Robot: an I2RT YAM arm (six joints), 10 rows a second.
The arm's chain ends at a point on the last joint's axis. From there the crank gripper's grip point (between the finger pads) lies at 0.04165 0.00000 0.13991 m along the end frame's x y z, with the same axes.
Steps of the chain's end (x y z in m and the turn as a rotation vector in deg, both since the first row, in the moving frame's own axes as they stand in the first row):
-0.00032 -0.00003 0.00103 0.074 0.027 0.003
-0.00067 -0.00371 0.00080 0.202 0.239 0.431
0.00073 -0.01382 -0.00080 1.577 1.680 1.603
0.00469 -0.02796 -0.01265 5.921 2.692 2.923
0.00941 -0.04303 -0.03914 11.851 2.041 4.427
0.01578 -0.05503 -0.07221 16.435 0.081 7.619
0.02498 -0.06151 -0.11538 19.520 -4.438 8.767
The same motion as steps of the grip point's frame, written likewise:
-0.00025 -0.00021 0.00101 0.074 0.027 0.003
-0.00009 -0.00389 0.00062 0.202 0.239 0.431
0.00485 -0.01643 -0.00212 1.577 1.680 1.603
0.01151 -0.03999 -0.01539 5.921 2.692 2.923
0.01532 -0.06819 -0.04335 11.851 2.041 4.427
0.01826 -0.08903 -0.07719 16.435 0.081 7.619
0.01740 -0.10317 -0.11960 19.520 -4.438 8.767

